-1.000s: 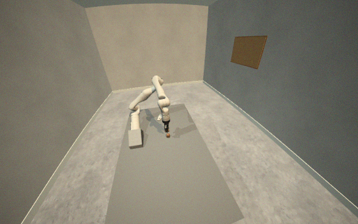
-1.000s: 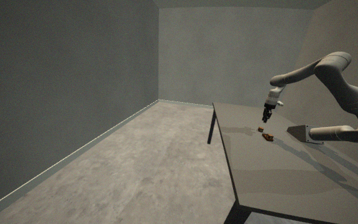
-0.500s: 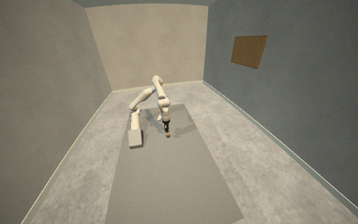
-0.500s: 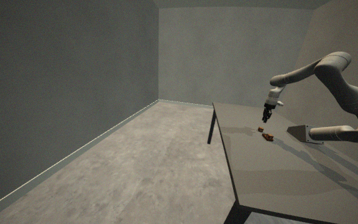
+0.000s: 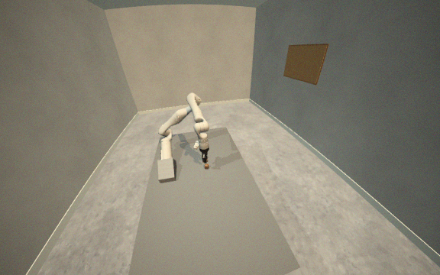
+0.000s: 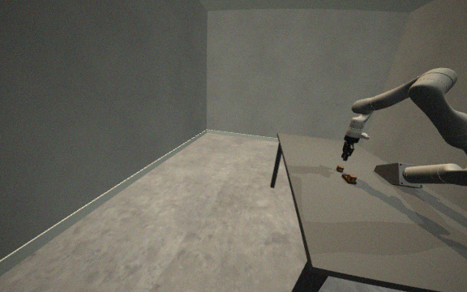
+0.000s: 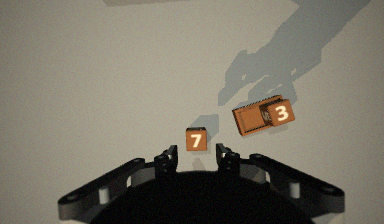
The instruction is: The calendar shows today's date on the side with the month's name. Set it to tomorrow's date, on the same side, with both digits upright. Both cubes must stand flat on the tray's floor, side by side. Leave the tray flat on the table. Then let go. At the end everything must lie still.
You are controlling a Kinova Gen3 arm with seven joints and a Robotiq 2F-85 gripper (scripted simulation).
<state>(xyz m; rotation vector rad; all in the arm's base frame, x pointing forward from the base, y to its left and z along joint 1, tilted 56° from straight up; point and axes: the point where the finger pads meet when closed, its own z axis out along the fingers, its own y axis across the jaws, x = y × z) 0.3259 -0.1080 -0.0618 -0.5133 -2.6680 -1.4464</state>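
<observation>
The digit cube lies 9 cm below my hand. The rest, counted from my hand: orange tray: 11 cm to the left, 9 cm below.
</observation>
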